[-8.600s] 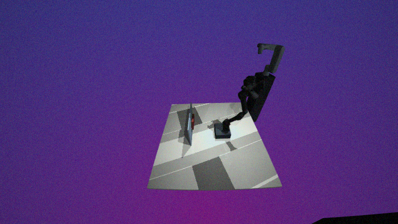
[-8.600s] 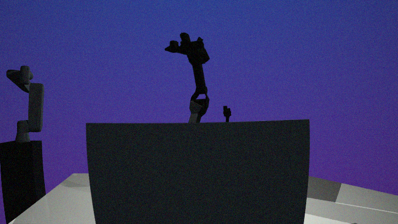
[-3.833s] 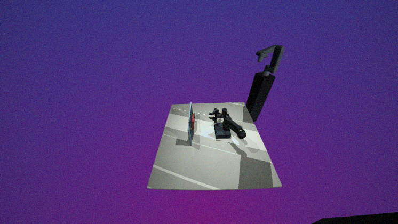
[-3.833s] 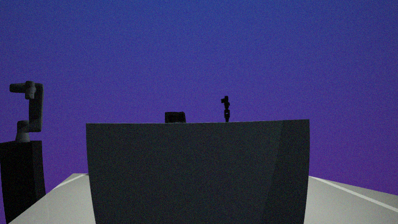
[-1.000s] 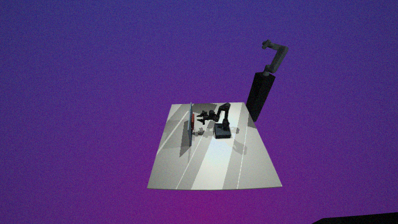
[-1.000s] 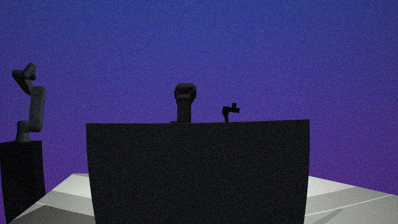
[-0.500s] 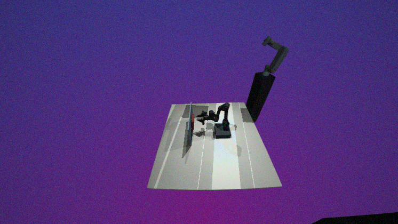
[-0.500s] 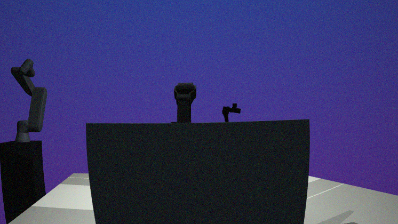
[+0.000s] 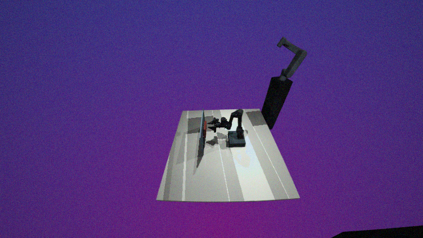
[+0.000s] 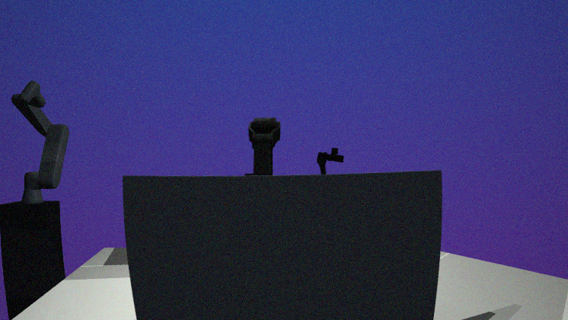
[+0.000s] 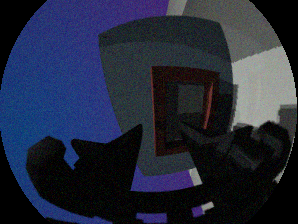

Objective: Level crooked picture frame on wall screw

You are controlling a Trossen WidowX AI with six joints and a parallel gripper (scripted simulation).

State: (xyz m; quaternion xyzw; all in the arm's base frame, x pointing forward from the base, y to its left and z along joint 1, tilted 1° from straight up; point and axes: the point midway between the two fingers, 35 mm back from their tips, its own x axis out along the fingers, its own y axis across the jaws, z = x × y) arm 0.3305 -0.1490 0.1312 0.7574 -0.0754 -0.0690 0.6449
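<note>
The picture frame is 5 cm below my gripper tip and 4 cm ahead of it. The rest, counted from my gripper tip: upright panel 6 cm below, 5 cm ahead, 1 cm to the left.
</note>
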